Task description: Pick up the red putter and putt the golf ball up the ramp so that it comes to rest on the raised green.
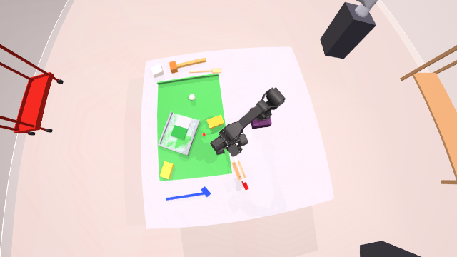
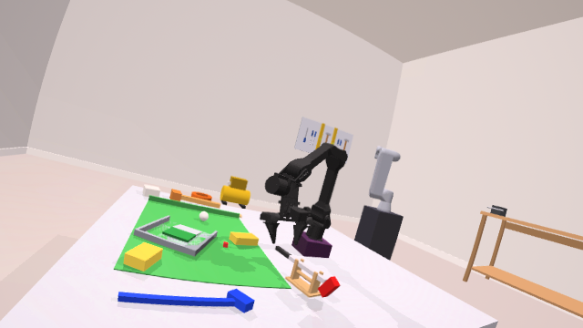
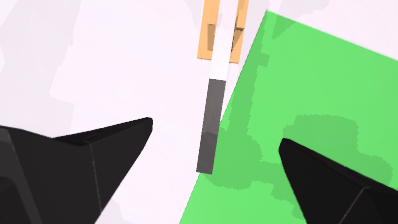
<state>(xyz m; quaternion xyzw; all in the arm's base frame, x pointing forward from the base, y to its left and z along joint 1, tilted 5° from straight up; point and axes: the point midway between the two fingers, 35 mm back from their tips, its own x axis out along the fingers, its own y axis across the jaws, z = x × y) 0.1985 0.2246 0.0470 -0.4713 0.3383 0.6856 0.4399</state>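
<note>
Right now my gripper tip is 10 cm to the right of the red putter, 5 cm past it and 3 cm above it. Round my gripper tip: blue putter (29 cm to the left, 26 cm ahead, 7 cm below); then wooden stand (12 cm to the left, 6 cm below, 5 cm behind); then small red cube (18 cm ahead, 11 cm to the right, 8 cm below).
</note>
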